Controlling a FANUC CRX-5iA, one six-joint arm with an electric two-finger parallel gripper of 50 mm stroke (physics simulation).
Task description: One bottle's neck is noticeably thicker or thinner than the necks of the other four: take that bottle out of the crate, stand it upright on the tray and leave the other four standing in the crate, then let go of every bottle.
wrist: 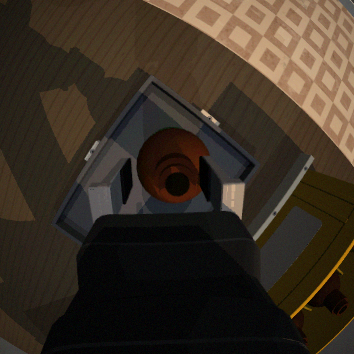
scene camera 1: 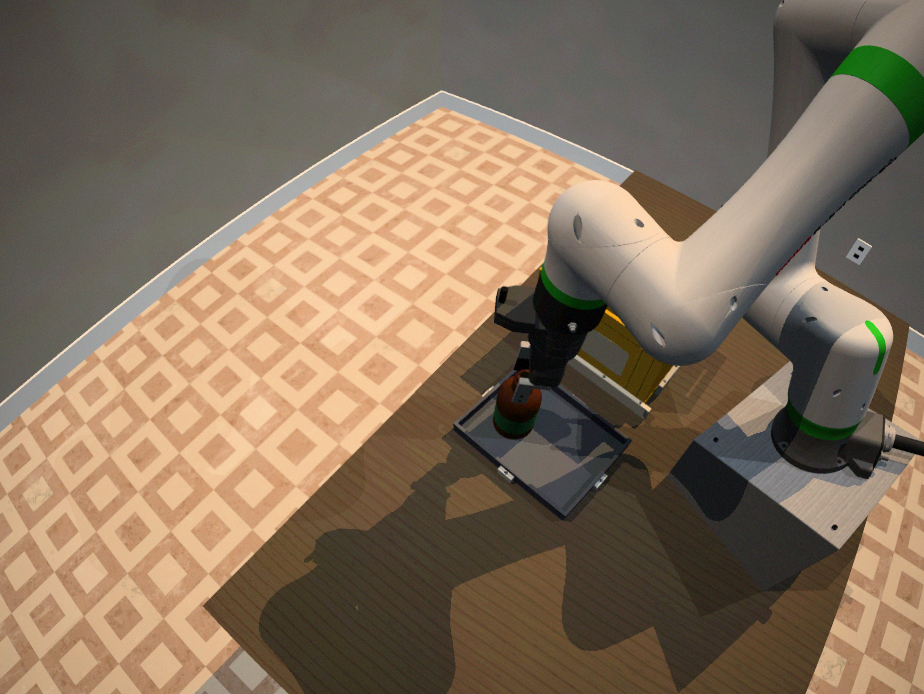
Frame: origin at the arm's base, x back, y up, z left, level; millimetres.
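Seen in the pictures: gripper, fingertip midpoint: point(wrist: 165, 170) point(scene camera 1: 519, 384); arm's base, origin of the base link: point(scene camera 1: 813, 438).
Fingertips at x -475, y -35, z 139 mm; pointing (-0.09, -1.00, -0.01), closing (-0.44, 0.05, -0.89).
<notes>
Offsets run from my fingertips to a thing's top centre. Level surfaces: height alone.
A brown bottle @(dx -1, dy +15, dz -13 mm) point(scene camera 1: 516, 410) point(wrist: 167, 145) with a green band stands upright on the grey tray point(scene camera 1: 556, 474) point(wrist: 155, 107), near one corner. My gripper point(scene camera 1: 523, 377) point(wrist: 165, 170) is open around the bottle's neck, with a clear gap on the left in the wrist view; the right finger is at or very near the neck there. The yellow crate @(dx +74, dy +28, dz -281 mm) point(scene camera 1: 643, 366) point(wrist: 327, 195) stands beside the tray, partly hidden by the arm in the scene view. Parts of two dark bottles, one @(dx +81, dy +16, dz -328 mm) point(wrist: 330, 296) more visible than the other @(dx +166, dy +16, dz -304 mm) point(wrist: 299, 321), show inside it in the wrist view; the other bottles are hidden.
A light rail point(scene camera 1: 616, 393) point(wrist: 282, 202) runs between the tray and the crate. Small light brackets point(scene camera 1: 505, 472) point(wrist: 210, 117) sit at the tray's outer sides. The arm's metal base block point(scene camera 1: 791, 507) stands to the right on the wooden table @(dy -148 mm) point(scene camera 1: 507, 582) point(wrist: 30, 165).
</notes>
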